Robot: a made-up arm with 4 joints. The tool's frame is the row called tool.
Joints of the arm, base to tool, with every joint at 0 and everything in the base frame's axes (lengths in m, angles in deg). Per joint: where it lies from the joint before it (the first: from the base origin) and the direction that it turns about. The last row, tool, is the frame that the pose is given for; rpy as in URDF.
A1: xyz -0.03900 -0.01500 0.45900 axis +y
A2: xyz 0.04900 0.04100 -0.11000 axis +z
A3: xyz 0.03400 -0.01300 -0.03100 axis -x
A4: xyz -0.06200 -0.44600 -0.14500 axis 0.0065 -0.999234 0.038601
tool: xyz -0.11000 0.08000 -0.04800 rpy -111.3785 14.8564 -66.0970
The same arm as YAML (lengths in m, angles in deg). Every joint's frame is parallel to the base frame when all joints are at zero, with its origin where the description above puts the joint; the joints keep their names.
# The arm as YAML. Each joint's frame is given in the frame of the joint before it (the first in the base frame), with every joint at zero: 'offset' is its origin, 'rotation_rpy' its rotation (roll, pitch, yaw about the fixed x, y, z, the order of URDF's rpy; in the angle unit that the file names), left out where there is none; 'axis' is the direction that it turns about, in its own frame. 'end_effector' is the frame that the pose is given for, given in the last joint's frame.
length_unit: m
angle_unit: deg
chain:
  - id: A1
    offset: [-0.039, -0.015, 0.459]
    axis: [0.0, 1.0, 0.0]
  - id: A2
    offset: [0.049, 0.041, -0.11]
    axis: [0.0, 0.0, 1.0]
  - id: A3
    offset: [0.034, -0.013, -0.031]
    axis: [-1.0, 0.0, 0.0]
  - id: A4
    offset: [-0.062, -0.446, -0.145]
    axis: [0.0065, -0.999234, 0.038601]
end_effector:
  offset: [-0.11, 0.08, -0.048]
  rotation_rpy: [-111.38, 14.86, -66.1]

